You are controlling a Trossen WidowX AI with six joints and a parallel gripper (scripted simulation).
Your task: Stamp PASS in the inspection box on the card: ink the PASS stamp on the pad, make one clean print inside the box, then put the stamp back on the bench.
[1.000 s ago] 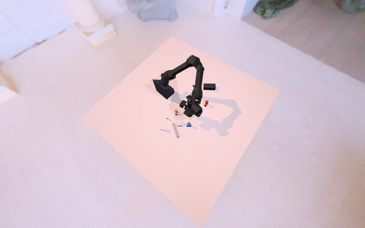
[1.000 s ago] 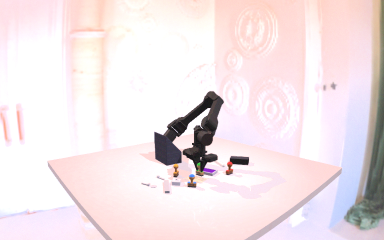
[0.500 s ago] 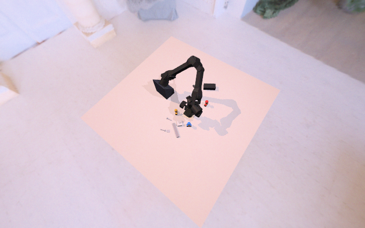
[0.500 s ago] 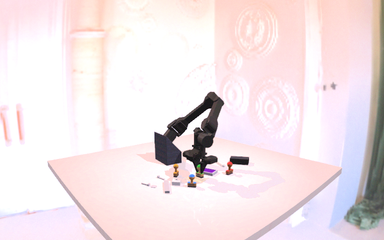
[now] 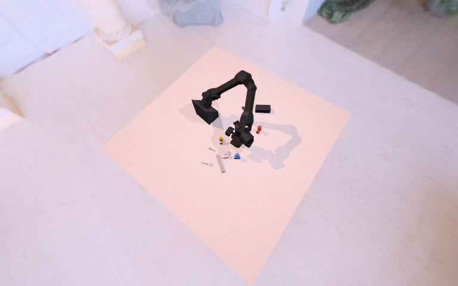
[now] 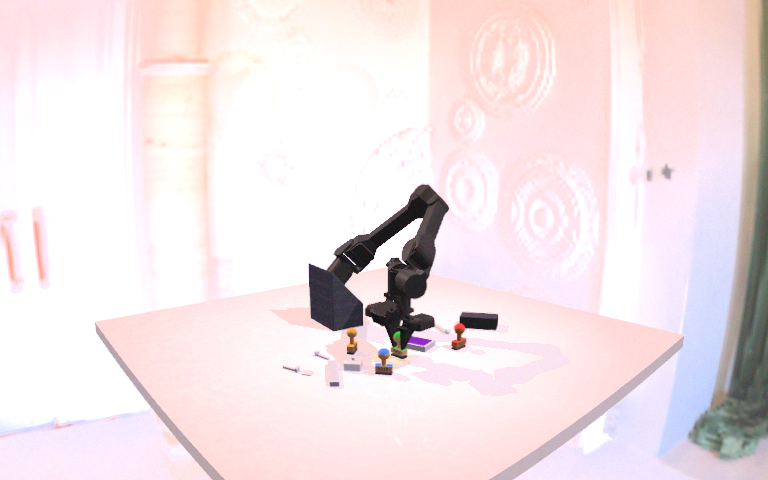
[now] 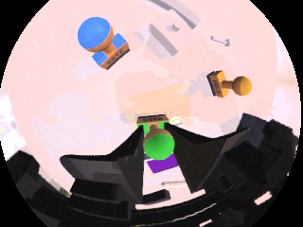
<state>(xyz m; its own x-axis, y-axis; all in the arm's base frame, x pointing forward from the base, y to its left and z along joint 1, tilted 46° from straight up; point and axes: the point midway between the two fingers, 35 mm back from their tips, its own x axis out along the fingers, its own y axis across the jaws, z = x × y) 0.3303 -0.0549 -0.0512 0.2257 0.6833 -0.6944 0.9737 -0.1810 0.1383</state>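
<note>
The green-knobbed stamp lies right at my gripper tip. The rest, counted from my gripper tip: card 10 mm behind, 10 mm to the right, 30 mm below; then blue-knobbed stamp 40 mm ahead, 100 mm to the right, 10 mm below; then purple ink pad 30 mm behind, 90 mm to the left, 20 mm below.
</note>
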